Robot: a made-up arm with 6 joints.
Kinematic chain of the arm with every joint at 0, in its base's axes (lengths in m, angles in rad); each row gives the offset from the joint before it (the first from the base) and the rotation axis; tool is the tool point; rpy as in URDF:
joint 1: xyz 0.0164 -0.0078 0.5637 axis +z
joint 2: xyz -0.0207 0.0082 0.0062 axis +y
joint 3: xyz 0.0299 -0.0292 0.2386 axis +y
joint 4: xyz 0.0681 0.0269 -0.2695 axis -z
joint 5: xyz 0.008 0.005 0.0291 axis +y
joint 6: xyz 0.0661 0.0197 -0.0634 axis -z
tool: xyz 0.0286 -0.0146 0.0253 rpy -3.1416 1.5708 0
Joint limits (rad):
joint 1: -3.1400..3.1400
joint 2: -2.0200..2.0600
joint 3: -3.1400..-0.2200
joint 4: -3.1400..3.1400
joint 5: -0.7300..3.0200
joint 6: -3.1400..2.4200
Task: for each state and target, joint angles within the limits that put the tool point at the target. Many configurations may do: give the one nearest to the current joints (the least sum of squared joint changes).
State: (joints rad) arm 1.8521 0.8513 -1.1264 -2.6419 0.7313 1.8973
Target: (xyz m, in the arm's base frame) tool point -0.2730 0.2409 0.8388
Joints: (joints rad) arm 2.4052 0.3112 -1.8541 -2.6167 0.8351 1.8293
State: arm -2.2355 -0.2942 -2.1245 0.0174 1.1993 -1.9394
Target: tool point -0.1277 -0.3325 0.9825
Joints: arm -2.1590 0.2895 -2.2203 0.0971 1.0733 -1.7711
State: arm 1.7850 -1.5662 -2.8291 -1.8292 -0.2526 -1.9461
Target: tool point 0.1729 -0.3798 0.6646
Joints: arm 2.0972 -1.9853 -2.0130 -2.1240 -0.7300 -1.8082
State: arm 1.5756 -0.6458 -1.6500 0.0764 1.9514 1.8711
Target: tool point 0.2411 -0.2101 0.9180
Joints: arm 2.4243 -1.3201 -1.9534 -0.0502 1.9918 1.8435
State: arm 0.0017 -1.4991 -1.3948 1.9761 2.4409 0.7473
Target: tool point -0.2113 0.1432 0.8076
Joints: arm -0.2819 -1.7833 -1.0438 1.8105 2.6097 0.7951
